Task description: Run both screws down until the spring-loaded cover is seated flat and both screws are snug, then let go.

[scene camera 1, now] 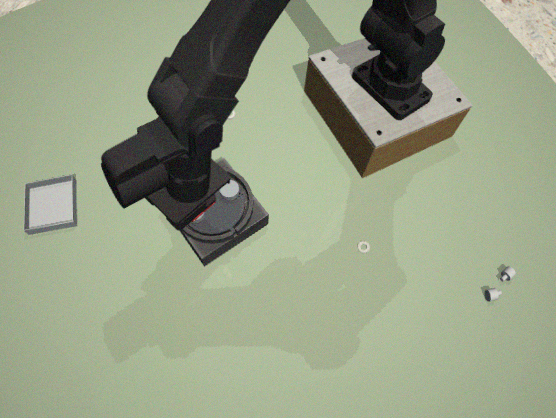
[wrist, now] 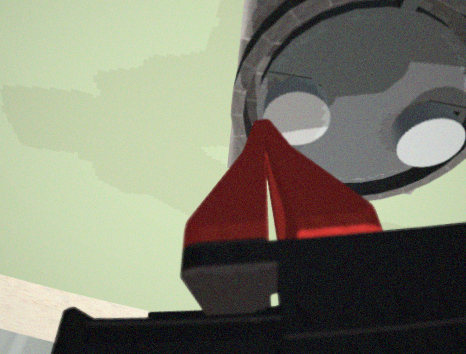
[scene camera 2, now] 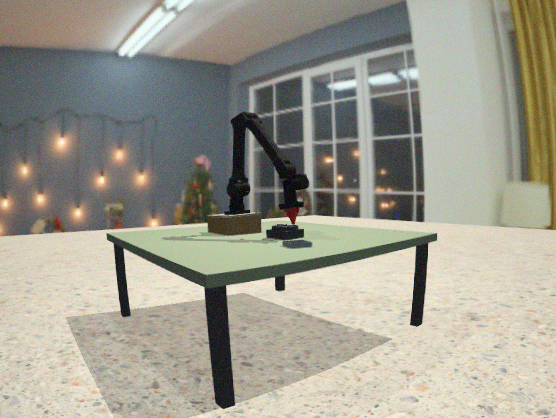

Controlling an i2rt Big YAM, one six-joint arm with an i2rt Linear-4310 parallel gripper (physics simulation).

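The round grey cover lies inside the raised ring of the square dark base. Two pale-headed screws stand in the cover. One screw is beside my fingertips in the wrist view, and the other screw is to its right. In scene camera 1 one screw head shows fully, and the other is mostly hidden by my gripper. My gripper is shut and empty, its red fingertips together a little above the base. How flat the cover sits is too small to tell.
A shallow grey-rimmed tray lies near the base. Two loose knobbed screws and a small white ring lie on the green table. The arm stands on a wooden block.
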